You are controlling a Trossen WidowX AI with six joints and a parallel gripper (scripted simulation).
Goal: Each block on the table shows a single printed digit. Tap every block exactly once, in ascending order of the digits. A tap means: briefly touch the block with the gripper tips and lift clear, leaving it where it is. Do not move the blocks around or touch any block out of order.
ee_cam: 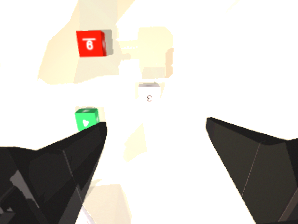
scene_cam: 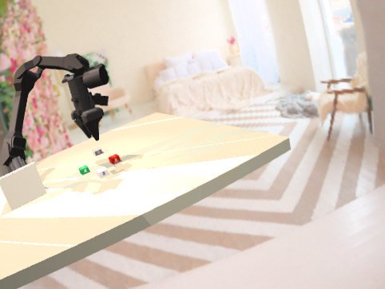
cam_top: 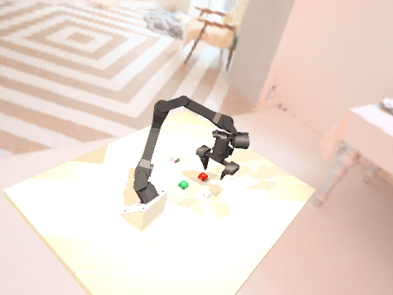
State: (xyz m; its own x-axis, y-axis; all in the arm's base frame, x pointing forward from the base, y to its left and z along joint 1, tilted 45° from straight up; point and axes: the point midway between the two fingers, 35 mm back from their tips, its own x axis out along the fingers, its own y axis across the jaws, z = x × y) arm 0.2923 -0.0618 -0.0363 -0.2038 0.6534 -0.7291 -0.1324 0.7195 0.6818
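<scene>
Now: the white block 10 mm behind my gripper tip and 110 mm below it. The rest, counted from my gripper tip: red block 60 mm ahead, 90 mm to the left, 110 mm below; then green block 60 mm behind, 100 mm to the left, 110 mm below.
</scene>
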